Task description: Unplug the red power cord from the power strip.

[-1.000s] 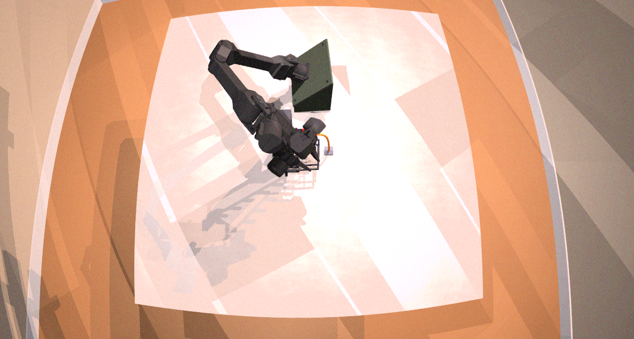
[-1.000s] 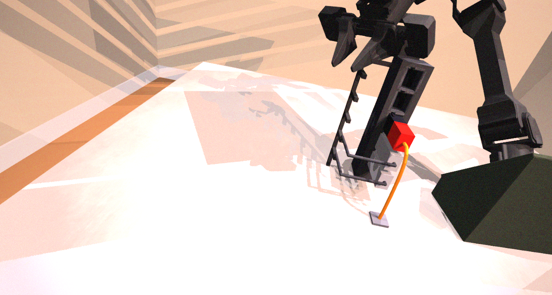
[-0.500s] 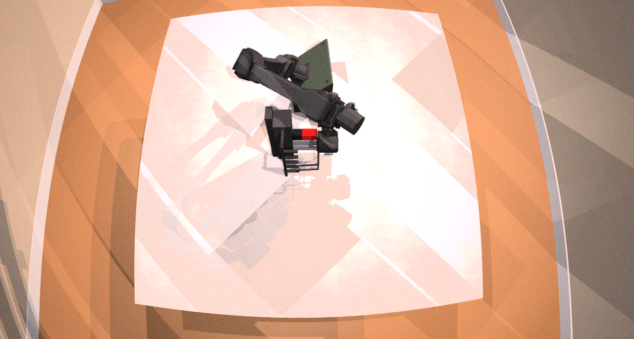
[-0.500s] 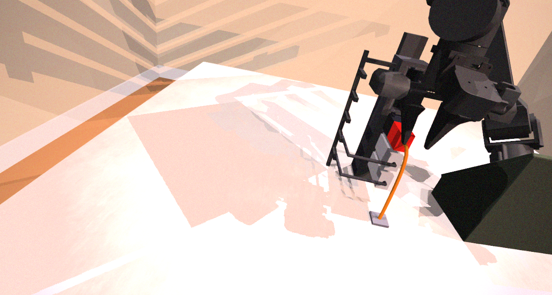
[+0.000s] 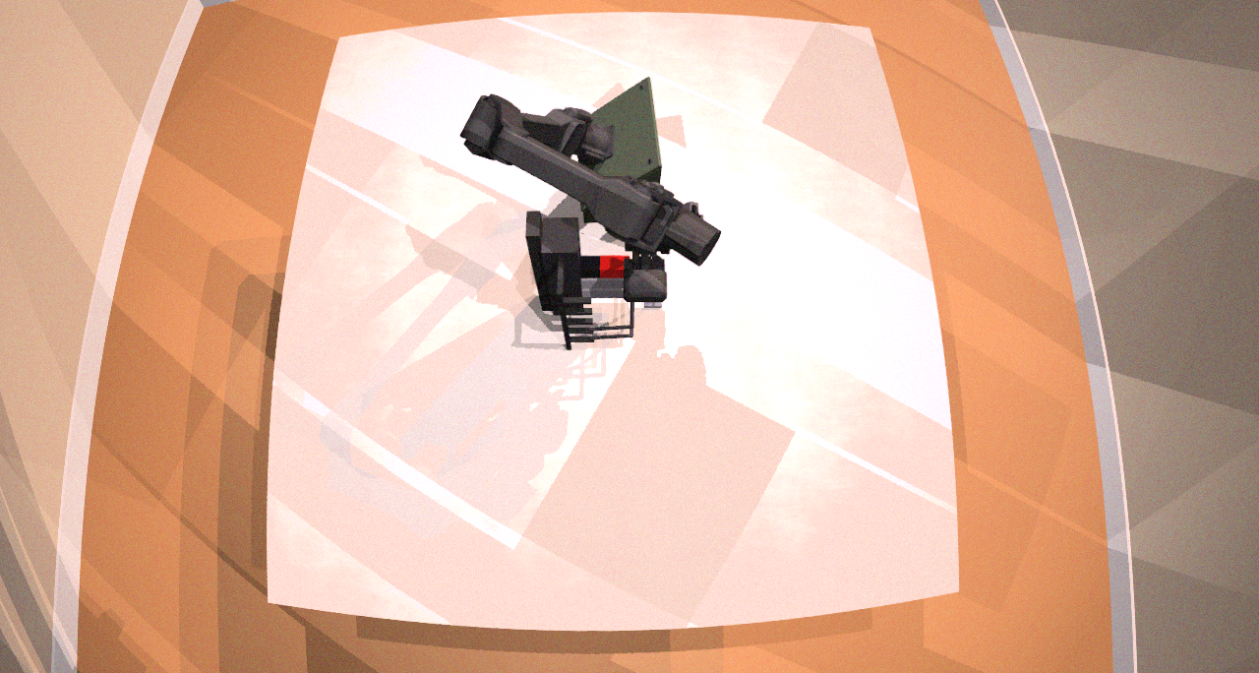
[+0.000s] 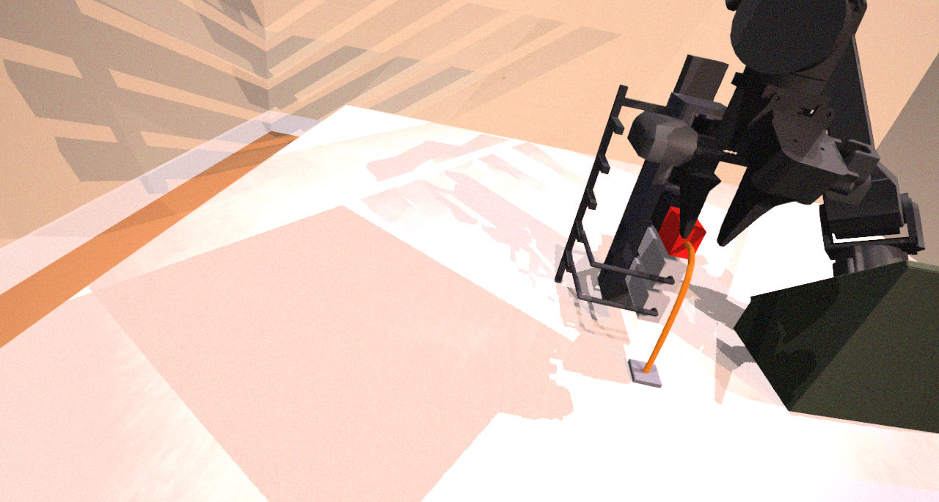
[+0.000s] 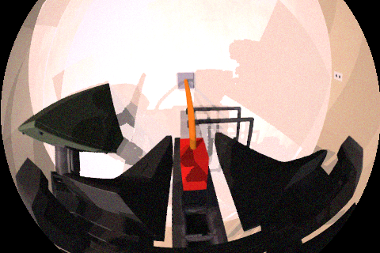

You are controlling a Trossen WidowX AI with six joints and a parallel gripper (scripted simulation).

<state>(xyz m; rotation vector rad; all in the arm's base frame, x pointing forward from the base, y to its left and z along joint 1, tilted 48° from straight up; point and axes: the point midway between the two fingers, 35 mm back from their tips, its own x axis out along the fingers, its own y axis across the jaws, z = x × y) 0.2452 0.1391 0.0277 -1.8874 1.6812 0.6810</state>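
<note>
Right now my gripper tip is 10 mm short of the red plug, 60 mm to the left of it and 10 mm above it.
</note>
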